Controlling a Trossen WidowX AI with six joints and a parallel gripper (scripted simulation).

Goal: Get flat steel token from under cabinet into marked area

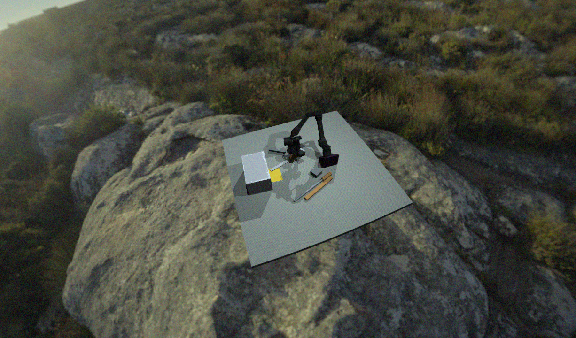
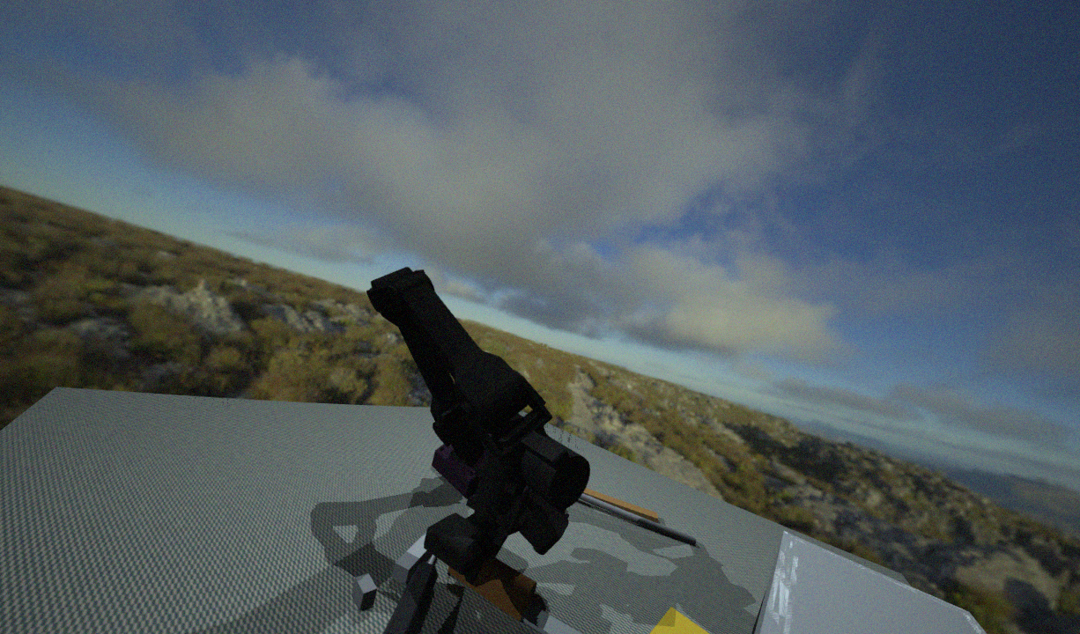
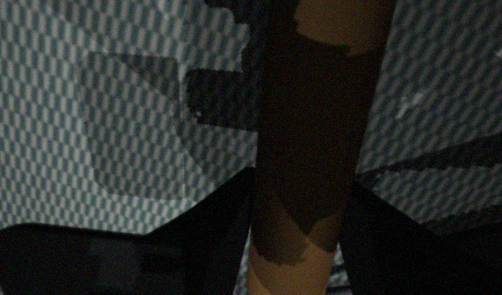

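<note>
My gripper tip is now 70 mm past the grey bar and 40 mm to the left of it. The rest, counted from my gripper tip: grey block: 250 mm to the left, 70 mm behind, 10 mm above; then small grey cube: 130 mm to the right, 50 mm behind; then wooden stick: 390 mm to the left, 20 mm behind.
</note>
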